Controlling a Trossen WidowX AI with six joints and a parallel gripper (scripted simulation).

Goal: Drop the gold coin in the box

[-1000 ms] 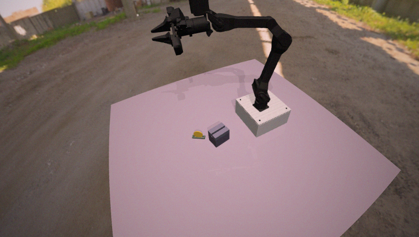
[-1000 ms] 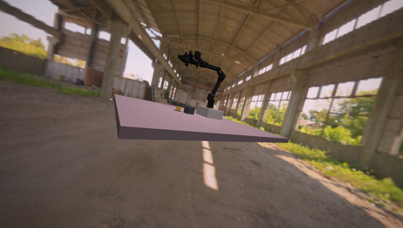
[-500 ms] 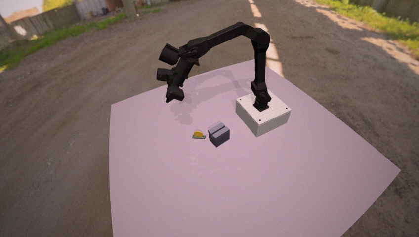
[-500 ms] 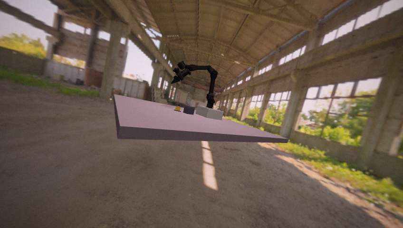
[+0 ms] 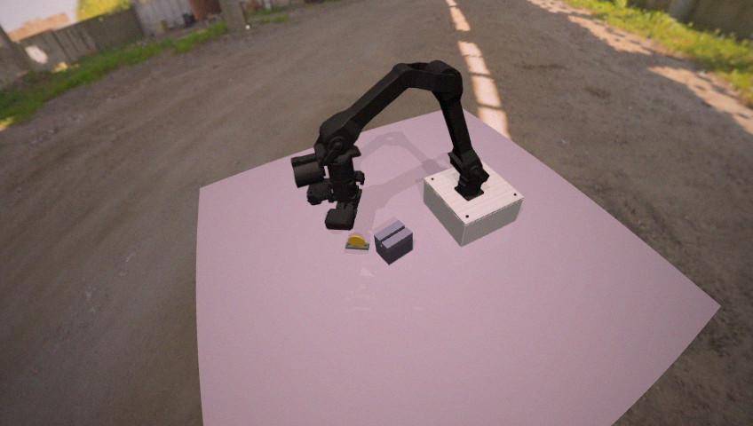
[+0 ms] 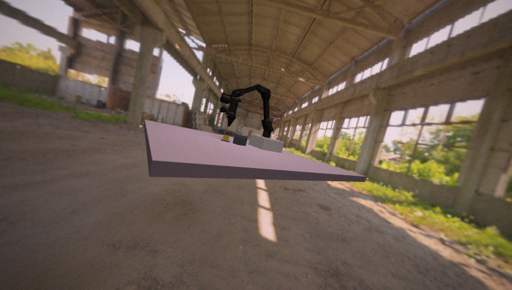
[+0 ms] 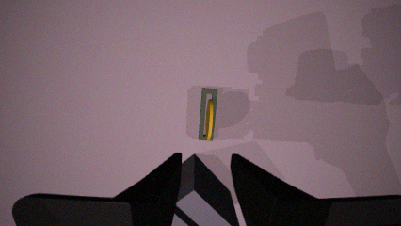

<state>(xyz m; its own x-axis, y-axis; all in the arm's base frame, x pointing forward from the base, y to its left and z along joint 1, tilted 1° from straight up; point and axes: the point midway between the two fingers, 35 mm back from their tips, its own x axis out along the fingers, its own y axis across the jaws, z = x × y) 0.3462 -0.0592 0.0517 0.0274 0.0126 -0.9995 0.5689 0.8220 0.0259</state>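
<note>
My gripper tip is now 10 mm to the left of the gold coin and 90 mm above it.
</note>
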